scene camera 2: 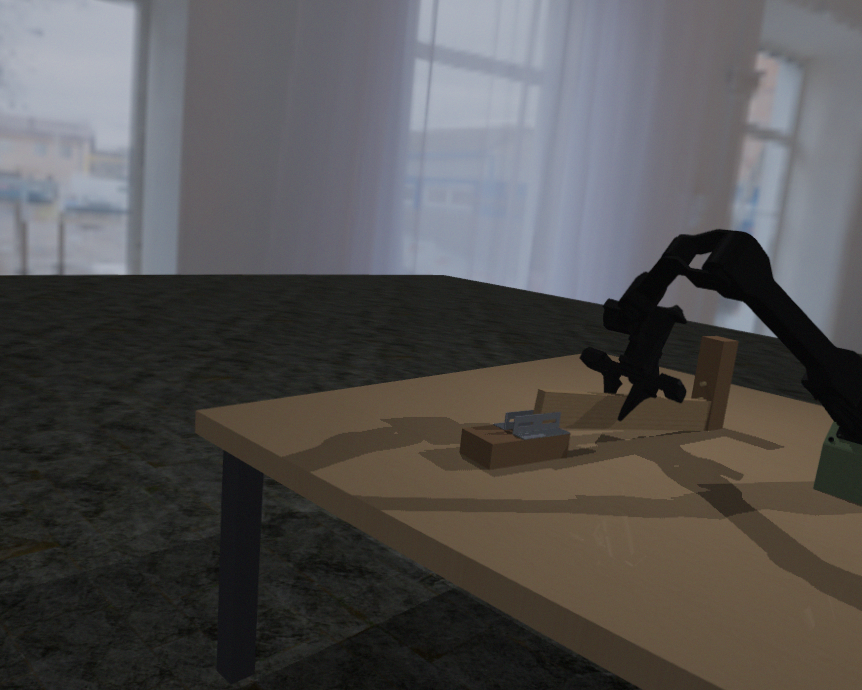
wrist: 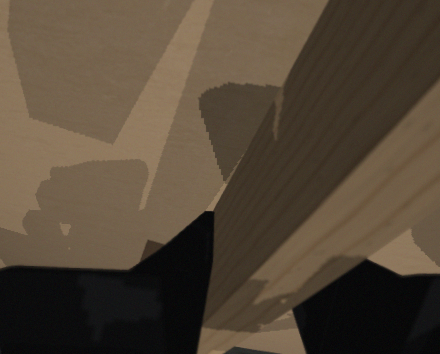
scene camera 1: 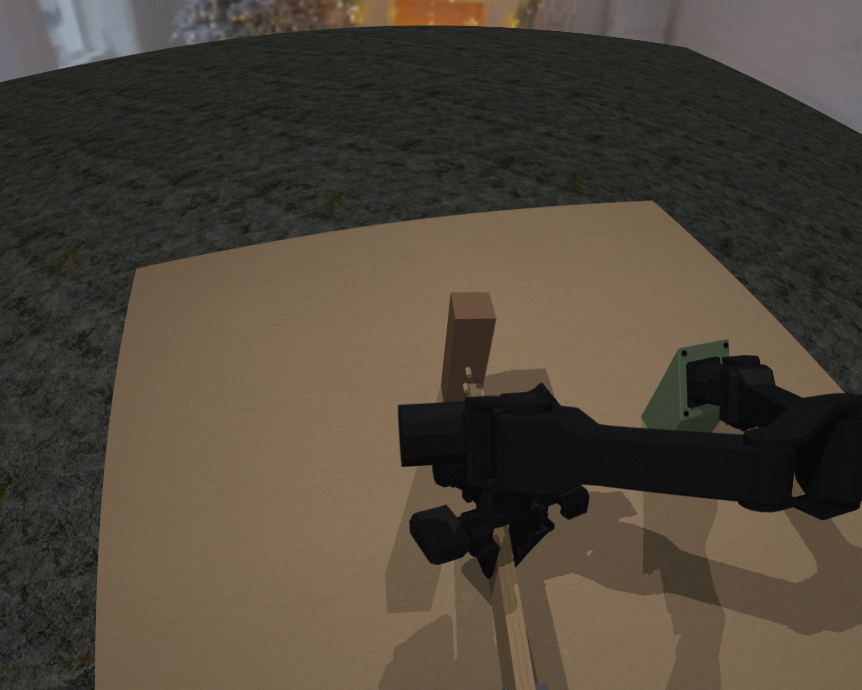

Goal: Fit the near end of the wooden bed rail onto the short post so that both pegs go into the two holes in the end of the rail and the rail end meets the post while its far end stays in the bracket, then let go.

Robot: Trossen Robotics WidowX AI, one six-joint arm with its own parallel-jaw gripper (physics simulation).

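Pixels of known places: gripper, fingertip midpoint: (scene camera 2: 611,417) (wrist: 243,221) (scene camera 1: 498,572); arm's base, origin of the base link: (scene camera 1: 703,381).
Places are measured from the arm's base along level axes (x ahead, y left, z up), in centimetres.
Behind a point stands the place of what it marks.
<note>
The wooden rail (scene camera 1: 519,633) @[z -1.7, x 36.8, y 23.6 cm] (scene camera 2: 575,410) @[z -4.4, x 36.4, y 25.2 cm] (wrist: 325,175) @[z -3.7, x 35.3, y 9.0 cm] stands on edge. Its far end sits between the plates of the grey-blue bracket (scene camera 1: 542,687) @[z -7.1, x 34.9, y 29.2 cm] (scene camera 2: 539,425) @[z -6.3, x 37.6, y 32.9 cm]. My gripper (scene camera 1: 504,552) @[z -6.7, x 35.5, y 15.3 cm] (scene camera 2: 616,405) @[z -6.7, x 35.5, y 15.3 cm] (wrist: 243,221) @[z -6.7, x 35.5, y 15.3 cm] is shut on the rail, with a finger on each side. The brown post (scene camera 1: 468,345) @[z 2.2, x 32.5, y -11.3 cm] (scene camera 2: 718,374) @[z 0.2, x 29.6, y -11.0 cm] stands upright at the near end. Its upper peg (scene camera 1: 468,371) @[z -1.9, x 32.3, y -10.5 cm] (scene camera 2: 703,383) @[z -2.1, x 31.9, y -10.2 cm] shows above the rail in scene view 2. The rail end is very close to the post's lower part; the wrist partly hides it in scene view 1. I cannot tell whether it touches.
A brown block (scene camera 2: 528,454) @[z -9.7, x 35.5, y 37.3 cm] carries the bracket. A green stand (scene camera 1: 668,402) @[z -3.8, x 4.6, y -0.4 cm] (scene camera 2: 837,460) @[z -5.6, x 1.9, y 3.2 cm] is beside the arm's base. The arm reaches across from the right, above the wooden table (scene camera 1: 251,431) @[z -11.3, x 62.7, y -12.9 cm] (scene camera 2: 402,474) @[z -11.3, x 41.4, y 57.6 cm]. Arm shadows fall over the table around the rail.
</note>
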